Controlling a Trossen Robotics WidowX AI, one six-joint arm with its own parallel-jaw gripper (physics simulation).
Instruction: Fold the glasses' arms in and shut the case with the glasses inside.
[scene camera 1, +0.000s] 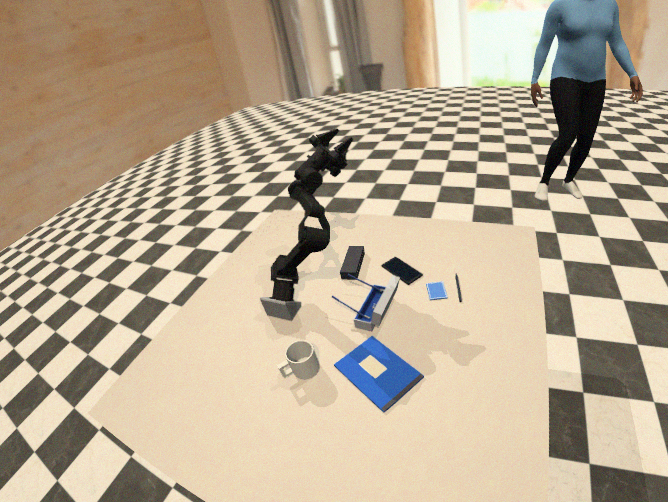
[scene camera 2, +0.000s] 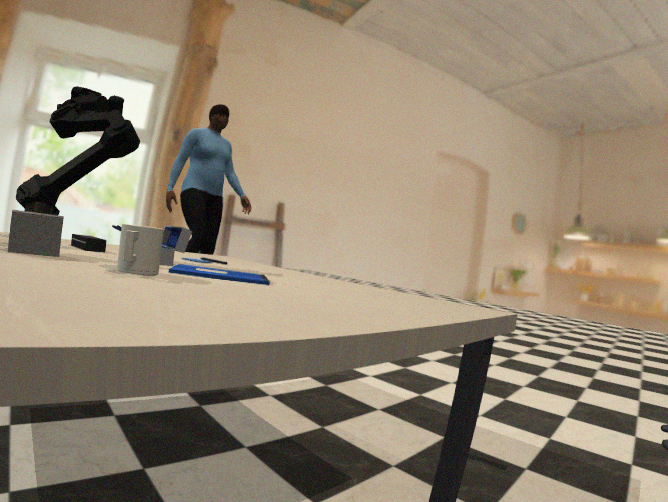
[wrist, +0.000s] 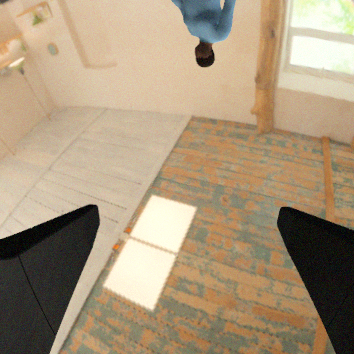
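Seen in the pictures: gripper, fingertip midpoint: (scene camera 1: 345, 133) (scene camera 2: 112, 97) (wrist: 190, 215); arm's base, link origin: (scene camera 1: 281, 299) (scene camera 2: 36, 231).
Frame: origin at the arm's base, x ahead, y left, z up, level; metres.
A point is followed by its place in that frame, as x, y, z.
Observation:
The open glasses case (scene camera 1: 363, 325) @[0.300, -0.031, -0.024] (scene camera 2: 167, 255) @[0.309, -0.032, -0.022] stands on the table, grey outside and blue inside, with its lid (scene camera 1: 385, 301) @[0.363, 0.015, 0.046] (scene camera 2: 184, 240) @[0.349, -0.036, 0.019] raised on the side away from the robot's base. The glasses (scene camera 1: 345, 303) @[0.234, 0.008, 0.016] lie in it; their two thin blue arms stick out, unfolded and apart, over the side towards the robot's base. In scene camera 2 the mug hides part of the case and glasses. My gripper (scene camera 1: 343, 135) @[0.177, 0.370, 0.440] (wrist: 190, 215) @[0.177, 0.370, 0.440] is open and empty, high above the table and away from the case, with its fingers pointing up and away. The case does not show in the wrist view.
A grey mug (scene camera 1: 305, 363) @[0.211, -0.237, 0.030] (scene camera 2: 139, 251) @[0.169, -0.248, -0.004] and a blue book (scene camera 1: 397, 373) @[0.441, -0.169, -0.038] (scene camera 2: 226, 274) @[0.377, -0.212, -0.038] are near the case. A dark box (scene camera 1: 351, 262) @[0.168, 0.244, -0.011] (scene camera 2: 88, 242) @[0.150, 0.184, -0.023], a black phone (scene camera 1: 402, 270) @[0.357, 0.257, -0.037], a blue pad (scene camera 1: 436, 290) @[0.493, 0.175, -0.041] and a pen (scene camera 1: 459, 288) @[0.570, 0.192, -0.037] lie beyond. A person (scene camera 1: 585, 48) (scene camera 2: 207, 161) stands past the table.

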